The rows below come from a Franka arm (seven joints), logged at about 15 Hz.
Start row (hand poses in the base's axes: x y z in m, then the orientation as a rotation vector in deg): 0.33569 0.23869 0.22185 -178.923 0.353 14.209
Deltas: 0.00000 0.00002 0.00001 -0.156 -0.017 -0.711; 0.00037 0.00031 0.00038 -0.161 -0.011 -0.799; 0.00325 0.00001 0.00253 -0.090 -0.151 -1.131; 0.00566 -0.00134 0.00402 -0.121 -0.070 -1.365; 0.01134 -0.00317 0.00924 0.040 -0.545 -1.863; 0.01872 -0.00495 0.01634 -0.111 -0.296 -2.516; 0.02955 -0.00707 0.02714 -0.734 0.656 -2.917; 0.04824 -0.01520 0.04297 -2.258 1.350 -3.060; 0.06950 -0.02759 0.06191 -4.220 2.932 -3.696; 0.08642 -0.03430 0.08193 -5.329 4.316 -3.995; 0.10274 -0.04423 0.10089 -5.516 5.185 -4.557; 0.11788 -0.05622 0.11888 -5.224 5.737 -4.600; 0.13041 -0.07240 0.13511 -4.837 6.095 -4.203; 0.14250 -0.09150 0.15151 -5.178 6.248 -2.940; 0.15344 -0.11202 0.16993 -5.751 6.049 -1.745; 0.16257 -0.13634 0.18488 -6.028 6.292 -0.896; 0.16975 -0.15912 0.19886 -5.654 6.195 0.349; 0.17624 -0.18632 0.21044 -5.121 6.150 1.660
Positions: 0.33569 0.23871 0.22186 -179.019 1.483 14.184; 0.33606 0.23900 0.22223 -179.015 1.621 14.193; 0.33894 0.23870 0.22438 -178.930 2.129 13.964; 0.34135 0.23735 0.22587 -178.928 2.499 14.090; 0.34703 0.23552 0.23109 -178.773 3.250 13.329; 0.35441 0.23374 0.23819 -178.821 4.291 13.719; 0.36524 0.23162 0.24899 -179.272 5.016 15.248; 0.38393 0.22349 0.26482 177.685 -5.390 -16.191; 0.40519 0.21110 0.28376 175.507 -6.559 -18.430; 0.42211 0.20439 0.30378 174.173 -7.120 -20.417; 0.43843 0.19446 0.32274 173.834 -7.999 -21.714; 0.45357 0.18247 0.34073 174.017 -8.045 -22.590; 0.46610 0.16629 0.35696 174.323 -7.408 -23.186; 0.47819 0.14719 0.37336 173.924 -5.505 -23.375; 0.48913 0.12667 0.39178 173.350 -3.735 -22.997; 0.49826 0.10235 0.40673 172.982 -2.474 -23.327; 0.50544 0.07957 0.42071 173.289 -0.538 -23.227; 0.51193 0.05237 0.43229 173.715 1.525 -23.224
